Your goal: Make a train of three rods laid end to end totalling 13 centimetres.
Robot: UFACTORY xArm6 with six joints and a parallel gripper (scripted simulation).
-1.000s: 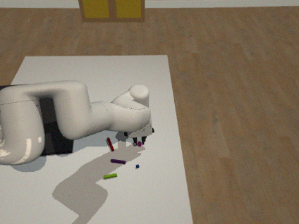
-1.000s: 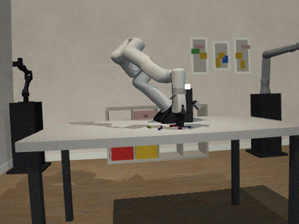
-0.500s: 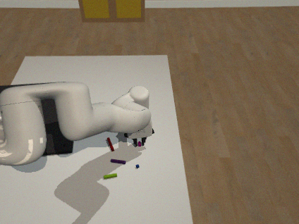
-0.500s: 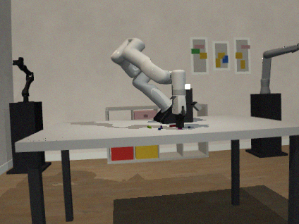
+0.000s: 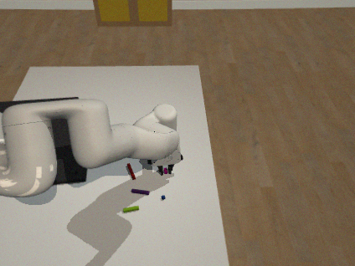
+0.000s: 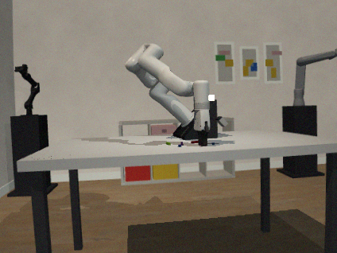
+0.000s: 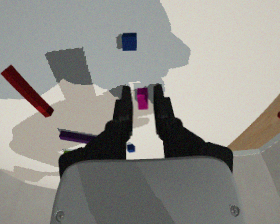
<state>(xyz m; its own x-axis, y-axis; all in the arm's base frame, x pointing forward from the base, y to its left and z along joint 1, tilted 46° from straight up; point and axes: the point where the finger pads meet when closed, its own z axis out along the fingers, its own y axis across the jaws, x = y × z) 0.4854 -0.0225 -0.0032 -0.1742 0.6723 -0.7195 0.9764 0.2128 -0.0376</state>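
The magenta rod is 2 cm below my hand. Round my hand: red rod (12 cm behind, 2 cm below); then purple rod (8 cm behind, 9 cm to the right, 2 cm below); then lime rod (11 cm behind, 16 cm to the right, 2 cm below).
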